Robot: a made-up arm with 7 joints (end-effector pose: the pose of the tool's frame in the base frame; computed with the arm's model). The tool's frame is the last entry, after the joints.
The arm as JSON. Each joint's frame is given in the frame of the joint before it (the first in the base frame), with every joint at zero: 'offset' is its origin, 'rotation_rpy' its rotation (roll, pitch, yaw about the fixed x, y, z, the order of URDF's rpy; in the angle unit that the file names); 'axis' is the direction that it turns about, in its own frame. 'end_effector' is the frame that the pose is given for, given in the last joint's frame.
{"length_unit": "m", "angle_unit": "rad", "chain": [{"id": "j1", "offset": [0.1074, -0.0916, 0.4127], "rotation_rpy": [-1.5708, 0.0, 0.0], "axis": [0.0, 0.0, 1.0]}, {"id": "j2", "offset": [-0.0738, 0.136, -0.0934], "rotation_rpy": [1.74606, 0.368, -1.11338], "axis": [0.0, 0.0, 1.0]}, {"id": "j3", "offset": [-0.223, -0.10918, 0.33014], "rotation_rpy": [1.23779, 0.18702, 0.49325], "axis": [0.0, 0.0, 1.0]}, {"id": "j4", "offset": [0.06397, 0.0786, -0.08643], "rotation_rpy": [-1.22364, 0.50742, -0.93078], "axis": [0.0, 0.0, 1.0]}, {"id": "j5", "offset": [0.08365, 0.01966, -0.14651], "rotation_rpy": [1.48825, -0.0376, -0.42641], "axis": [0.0, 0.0, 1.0]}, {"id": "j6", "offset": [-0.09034, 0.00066, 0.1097], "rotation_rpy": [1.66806, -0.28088, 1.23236], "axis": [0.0, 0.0, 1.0]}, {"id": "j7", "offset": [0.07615, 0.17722, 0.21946], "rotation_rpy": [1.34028, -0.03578, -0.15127], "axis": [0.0, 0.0, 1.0]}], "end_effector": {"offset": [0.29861, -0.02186, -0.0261], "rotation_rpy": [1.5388, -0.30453, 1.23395]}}
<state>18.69 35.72 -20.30 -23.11 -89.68 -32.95 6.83</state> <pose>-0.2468 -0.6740 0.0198 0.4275 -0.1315 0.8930 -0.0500</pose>
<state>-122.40 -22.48 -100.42 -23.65 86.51 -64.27 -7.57</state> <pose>0.2611 0.0424 0.2824 0.6069 -0.4160 -0.5917 -0.3295</pose>
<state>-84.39 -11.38 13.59 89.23 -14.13 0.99 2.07</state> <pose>0.0679 0.1886 0.1828 0.4836 -0.5332 -0.4890 0.4927</pose>
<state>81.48 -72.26 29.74 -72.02 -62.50 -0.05 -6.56</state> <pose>-0.3894 0.0535 1.0057 0.0318 0.3136 0.5273 -0.7890</pose>
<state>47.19 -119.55 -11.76 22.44 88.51 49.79 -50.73</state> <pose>-0.1236 0.2146 0.6036 0.1379 0.0046 -0.4559 -0.8793</pose>
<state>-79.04 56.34 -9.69 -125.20 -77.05 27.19 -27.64</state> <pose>0.1874 -0.4764 -0.4722 0.2659 0.6966 -0.4445 -0.4964</pose>
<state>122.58 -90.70 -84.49 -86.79 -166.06 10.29 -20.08</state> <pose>0.7029 -0.2562 0.7047 0.8927 -0.0062 0.4448 0.0717</pose>
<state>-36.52 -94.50 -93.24 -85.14 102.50 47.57 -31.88</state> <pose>-0.3164 -0.3975 0.2262 0.9086 0.3089 -0.1793 -0.2165</pose>
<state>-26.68 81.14 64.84 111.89 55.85 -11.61 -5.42</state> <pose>-0.4251 -0.3243 0.0598 0.2006 0.2357 -0.1684 -0.9359</pose>
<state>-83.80 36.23 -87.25 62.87 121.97 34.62 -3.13</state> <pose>0.4062 -0.6944 0.0428 0.2993 0.2990 -0.8242 0.3764</pose>
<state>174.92 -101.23 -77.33 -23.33 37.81 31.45 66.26</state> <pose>0.6769 0.3071 0.7363 0.5615 -0.0880 0.0570 0.8208</pose>
